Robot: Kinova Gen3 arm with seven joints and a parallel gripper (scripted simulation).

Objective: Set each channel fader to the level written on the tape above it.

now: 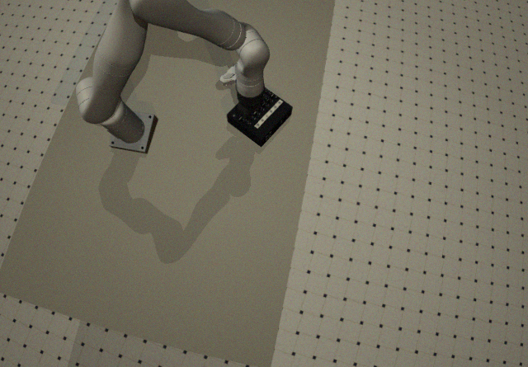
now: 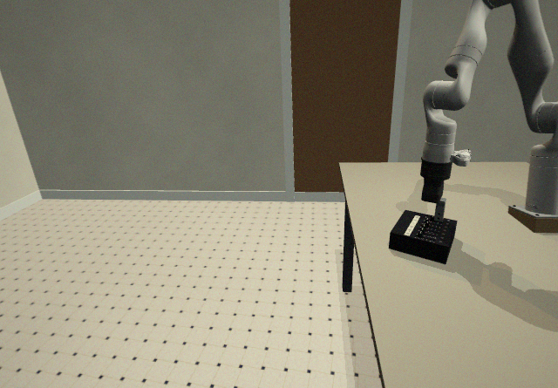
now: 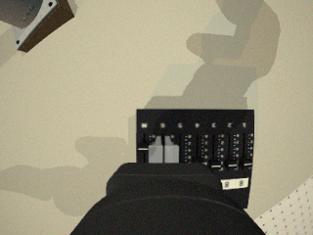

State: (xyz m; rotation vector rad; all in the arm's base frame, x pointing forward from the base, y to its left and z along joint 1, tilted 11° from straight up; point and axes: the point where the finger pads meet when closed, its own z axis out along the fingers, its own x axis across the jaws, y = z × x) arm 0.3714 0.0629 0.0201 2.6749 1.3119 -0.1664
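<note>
Right now the master fader cap is 20 mm to the right of my hand, 10 mm below it and 10 mm behind it.
</note>
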